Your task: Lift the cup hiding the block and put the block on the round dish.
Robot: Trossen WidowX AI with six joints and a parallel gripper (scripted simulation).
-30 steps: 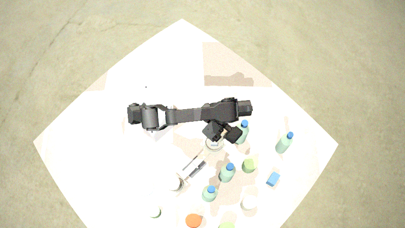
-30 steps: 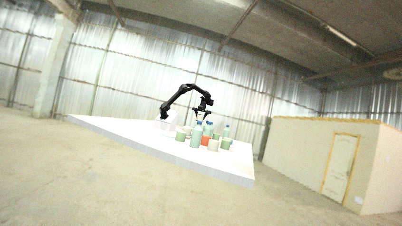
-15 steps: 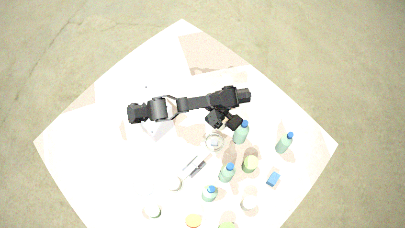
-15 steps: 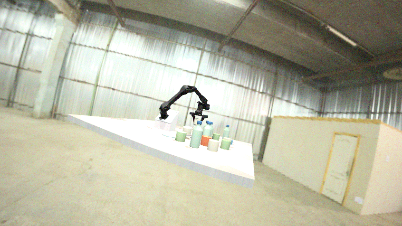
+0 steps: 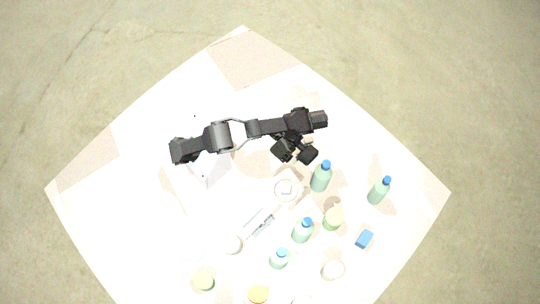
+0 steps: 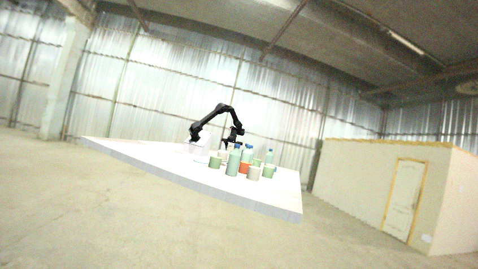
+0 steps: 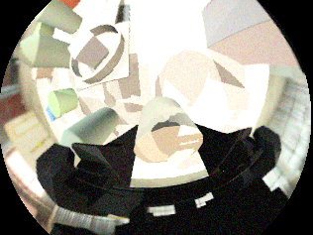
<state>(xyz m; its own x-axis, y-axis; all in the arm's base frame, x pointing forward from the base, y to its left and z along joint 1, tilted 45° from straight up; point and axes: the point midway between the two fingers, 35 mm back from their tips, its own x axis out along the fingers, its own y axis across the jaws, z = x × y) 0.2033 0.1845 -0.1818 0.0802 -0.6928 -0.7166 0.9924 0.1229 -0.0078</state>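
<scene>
Right now the round dish is 4 cm ahead of my gripper tip, 48 cm to the right of it and 7 cm below it. The rest, counted from my gripper tip: blue block: 41 cm ahead, 5 cm below; grey balance: 11 cm ahead, 23 cm to the right, 3 cm below; orange cylinder: 30 cm ahead, 43 cm to the right, 3 cm below.
</scene>
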